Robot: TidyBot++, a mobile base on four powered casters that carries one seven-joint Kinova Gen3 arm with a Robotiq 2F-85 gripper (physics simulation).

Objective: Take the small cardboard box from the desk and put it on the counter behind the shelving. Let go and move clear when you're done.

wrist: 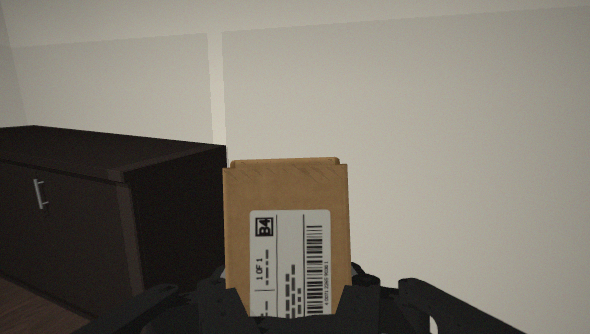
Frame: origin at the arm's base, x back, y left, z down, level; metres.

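Seen in the pictures: gripper, fingertip midpoint: [288, 271].
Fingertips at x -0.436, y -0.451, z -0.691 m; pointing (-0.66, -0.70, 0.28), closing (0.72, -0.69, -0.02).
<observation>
Offsets run from my fingertips to a thing's top centre. "spot": to the spot under its first point. Level surfaces: height alone.
The small cardboard box {dx +0.012, dy +0.014, dz -0.076 m} [286, 189] is at the lower middle of the wrist view, with a white label that shows "B4", "1 OF 1" and a barcode. My gripper [288, 271] is shut on it, with a finger at each side of its lower part. The lower end of the box is hidden by the gripper. A dark counter {dz +0.177 m} [95, 150] with a flat top stands at the left, beyond the box. The held box appears to the right of the counter's near end. The desk and the shelving do not show.
The counter's front has a metal handle [40, 194], and its dark end panel {spot: dx -1.051, dy -0.422, dz +0.441 m} [180, 215] faces the box. A pale wall [425, 150] rises behind the counter and extends to the right. Brown wooden floor {dz +1.087 m} [30, 310] shows at the lower left.
</observation>
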